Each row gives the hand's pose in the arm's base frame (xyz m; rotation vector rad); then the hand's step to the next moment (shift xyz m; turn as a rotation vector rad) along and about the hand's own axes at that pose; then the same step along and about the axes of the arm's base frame.
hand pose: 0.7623 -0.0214 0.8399 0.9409 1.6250 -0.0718
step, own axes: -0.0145 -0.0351 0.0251 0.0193 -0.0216 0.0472
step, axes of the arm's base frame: -0.0014 -0.0443 -0.0105 0.0252 -0.0289 -0.0400
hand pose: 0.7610 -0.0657 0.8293 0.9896 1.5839 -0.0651
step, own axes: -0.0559 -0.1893 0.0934 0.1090 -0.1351 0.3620
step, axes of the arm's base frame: -0.0466 -0.2018 -0.0692 0.2093 -0.2233 -0.2599
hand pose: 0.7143 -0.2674 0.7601 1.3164 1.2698 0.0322
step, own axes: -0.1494 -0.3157 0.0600 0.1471 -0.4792 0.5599
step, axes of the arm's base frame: -0.2104 -0.2474 -0.1419 0.1503 -0.4536 -0.5800
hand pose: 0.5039 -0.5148 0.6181 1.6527 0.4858 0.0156
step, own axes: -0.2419 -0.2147 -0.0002 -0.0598 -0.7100 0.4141
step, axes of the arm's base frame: -0.2847 -0.0645 -0.1392 -0.1495 -0.3682 -0.7219
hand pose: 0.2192 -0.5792 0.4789 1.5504 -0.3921 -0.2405
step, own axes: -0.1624 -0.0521 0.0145 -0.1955 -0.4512 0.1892
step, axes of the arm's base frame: -0.1494 0.0495 -0.0673 -0.2103 -0.1043 -0.4717
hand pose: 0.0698 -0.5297 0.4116 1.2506 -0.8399 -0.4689
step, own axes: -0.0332 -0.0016 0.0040 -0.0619 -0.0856 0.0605
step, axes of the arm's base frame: -0.0236 0.0210 -0.0110 -0.0744 -0.0175 -0.0948
